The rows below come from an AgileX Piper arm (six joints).
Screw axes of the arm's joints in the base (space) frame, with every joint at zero. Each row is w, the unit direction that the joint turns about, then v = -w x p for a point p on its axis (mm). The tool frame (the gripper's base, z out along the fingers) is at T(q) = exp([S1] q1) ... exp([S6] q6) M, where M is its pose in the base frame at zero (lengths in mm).
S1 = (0, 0, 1, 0, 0, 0)
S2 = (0, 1, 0, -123, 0, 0)
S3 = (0, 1, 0, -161.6, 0, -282.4)
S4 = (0.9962, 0, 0.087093, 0, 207.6, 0)
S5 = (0, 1, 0, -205.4, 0, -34.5)
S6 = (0.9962, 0, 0.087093, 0, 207.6, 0)
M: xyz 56.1 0 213.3 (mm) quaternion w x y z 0.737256 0 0.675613 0
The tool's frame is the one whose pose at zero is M.
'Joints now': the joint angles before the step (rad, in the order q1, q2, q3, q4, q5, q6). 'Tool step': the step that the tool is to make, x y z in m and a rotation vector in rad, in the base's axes. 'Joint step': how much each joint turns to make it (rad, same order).
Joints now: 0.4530 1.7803 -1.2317 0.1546 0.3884 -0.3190
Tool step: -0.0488 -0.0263 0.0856 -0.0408 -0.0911 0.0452
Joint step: -0.0001 -0.2715 0.0014 -0.0945 0.2066 0.0079
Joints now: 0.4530 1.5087 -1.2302 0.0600 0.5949 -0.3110
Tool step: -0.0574 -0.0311 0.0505 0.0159 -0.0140 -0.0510
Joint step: -0.0002 -0.2342 0.0269 -0.0556 0.1862 0.0880
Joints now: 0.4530 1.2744 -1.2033 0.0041 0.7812 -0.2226
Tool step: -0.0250 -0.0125 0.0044 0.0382 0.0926 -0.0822
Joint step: 0.0002 -0.0785 0.0261 -0.0054 0.1188 0.1150
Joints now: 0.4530 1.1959 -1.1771 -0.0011 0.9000 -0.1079
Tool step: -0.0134 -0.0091 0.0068 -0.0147 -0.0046 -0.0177
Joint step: -0.0013 -0.0507 0.0075 -0.0275 0.0457 0.0180
